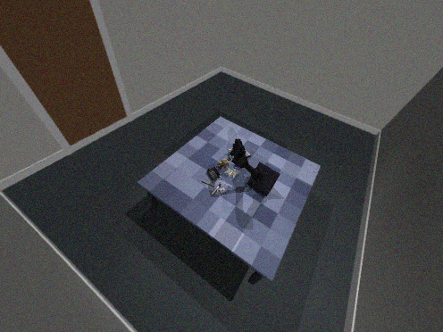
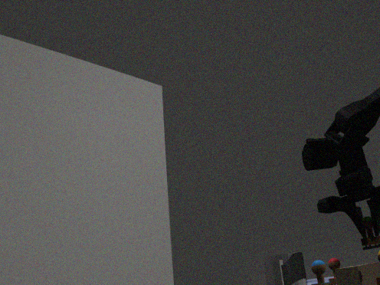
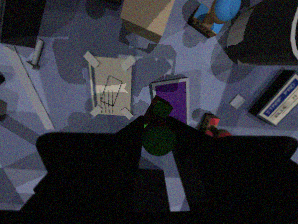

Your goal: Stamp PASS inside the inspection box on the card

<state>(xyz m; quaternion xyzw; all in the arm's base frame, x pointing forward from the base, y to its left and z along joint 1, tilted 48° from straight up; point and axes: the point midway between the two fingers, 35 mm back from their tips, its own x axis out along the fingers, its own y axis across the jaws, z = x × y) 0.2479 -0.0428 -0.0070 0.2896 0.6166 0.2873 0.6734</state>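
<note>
My gripper tip is now 100 mm above the card, 70 mm to the right of it and 10 mm short of it. Also, from my gripper tip: ink pad (90 mm below, 40 mm to the right, 10 mm behind); then tan box (120 mm ahead, 70 mm below, 10 mm to the left); then green-knobbed stamp (right at my gripper tip).
</note>
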